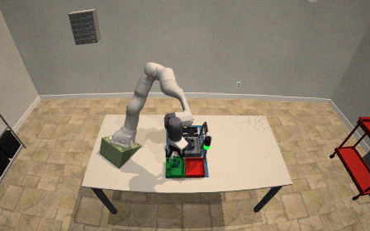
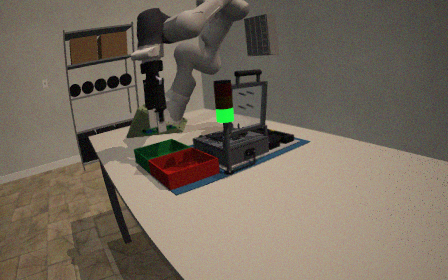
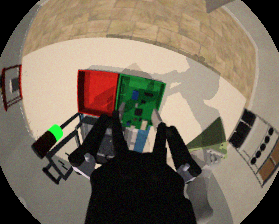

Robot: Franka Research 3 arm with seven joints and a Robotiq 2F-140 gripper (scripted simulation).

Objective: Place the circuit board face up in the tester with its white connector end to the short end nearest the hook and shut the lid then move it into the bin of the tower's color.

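The green bin lies 12 cm below my hand. The rest, counted from my hand: plate (20 cm to the left, 12 cm ahead, 7 cm below); then red bin (15 cm ahead, 12 cm below, 1 cm to the right); then green circuit board (2 cm below).
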